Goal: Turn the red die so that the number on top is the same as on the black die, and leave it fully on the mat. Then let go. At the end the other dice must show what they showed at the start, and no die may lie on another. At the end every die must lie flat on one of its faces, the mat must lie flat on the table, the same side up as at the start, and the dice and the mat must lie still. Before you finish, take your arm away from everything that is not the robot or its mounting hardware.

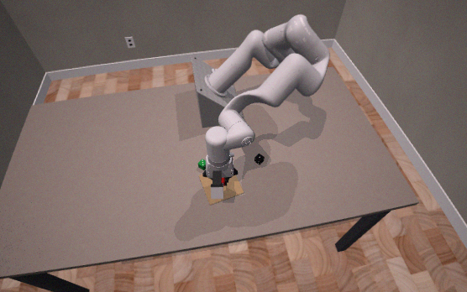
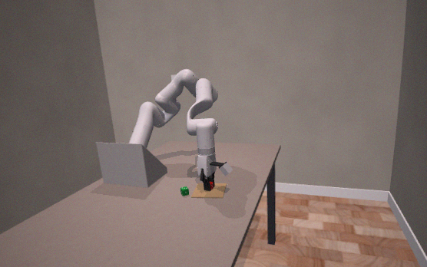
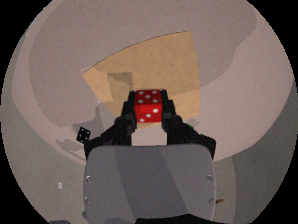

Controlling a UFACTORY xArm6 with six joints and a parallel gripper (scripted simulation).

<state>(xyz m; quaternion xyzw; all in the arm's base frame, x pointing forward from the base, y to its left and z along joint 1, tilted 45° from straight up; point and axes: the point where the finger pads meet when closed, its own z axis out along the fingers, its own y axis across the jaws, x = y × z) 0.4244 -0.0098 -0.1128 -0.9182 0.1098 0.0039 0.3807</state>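
Right now my hand is 1 cm above the red die. Round my hand: black die: 6 cm behind, 18 cm to the left, 1 cm below; green die: 10 cm behind, 5 cm to the right, 1 cm below; tan mat: 3 cm below.
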